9 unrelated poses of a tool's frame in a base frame.
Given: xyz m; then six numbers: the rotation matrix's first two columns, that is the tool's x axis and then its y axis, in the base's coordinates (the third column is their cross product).
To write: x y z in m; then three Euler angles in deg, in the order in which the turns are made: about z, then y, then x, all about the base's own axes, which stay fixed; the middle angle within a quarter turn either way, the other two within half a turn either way. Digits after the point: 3 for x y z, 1 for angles.
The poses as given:
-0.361 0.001 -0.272 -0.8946 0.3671 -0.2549 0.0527 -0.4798 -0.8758
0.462 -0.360 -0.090 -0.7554 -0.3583 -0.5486 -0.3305 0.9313 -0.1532
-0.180 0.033 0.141 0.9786 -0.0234 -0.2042 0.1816 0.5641 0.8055
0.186 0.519 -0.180 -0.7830 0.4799 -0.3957 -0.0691 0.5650 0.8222
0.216 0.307 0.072 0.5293 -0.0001 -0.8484 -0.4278 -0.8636 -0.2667
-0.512 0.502 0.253 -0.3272 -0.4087 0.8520 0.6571 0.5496 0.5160
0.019 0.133 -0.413 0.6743 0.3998 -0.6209 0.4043 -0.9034 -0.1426
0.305 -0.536 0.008 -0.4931 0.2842 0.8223 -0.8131 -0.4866 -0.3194
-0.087 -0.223 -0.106 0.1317 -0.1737 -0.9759 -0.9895 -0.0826 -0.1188
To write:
-0.361 0.001 -0.272 -176.6 -26.3 62.8
0.462 -0.360 -0.090 156.4 34.5 -175.4
-0.180 0.033 0.141 -10.5 5.5 56.0
0.186 0.519 -0.180 175.0 38.2 -121.4
0.216 0.307 0.072 38.9 -47.1 -132.2
-0.512 0.502 0.253 -116.5 -42.8 -83.1
0.019 0.133 -0.413 -30.9 -38.2 168.6
0.305 -0.536 0.008 121.2 18.0 60.3
-0.087 -0.223 -0.106 82.4 -3.4 -100.5

